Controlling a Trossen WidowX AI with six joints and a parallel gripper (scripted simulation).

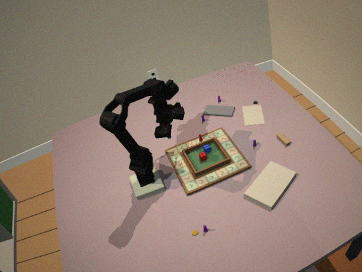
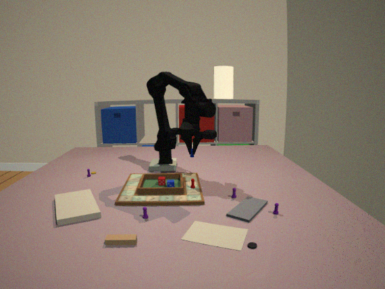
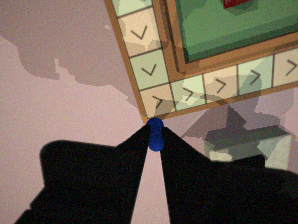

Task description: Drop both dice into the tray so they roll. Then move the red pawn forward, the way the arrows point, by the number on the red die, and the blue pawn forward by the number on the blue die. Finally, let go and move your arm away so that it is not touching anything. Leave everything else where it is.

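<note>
The red die is 90 mm ahead of my gripper tip, 120 mm to the right of it and 70 mm below it. From my gripper tip the other things lie so: blue die (130 mm ahead, 90 mm to the right, 70 mm below); then blue pawn (10 mm above); then red pawn (130 mm ahead, 10 mm to the right, 70 mm below).
</note>
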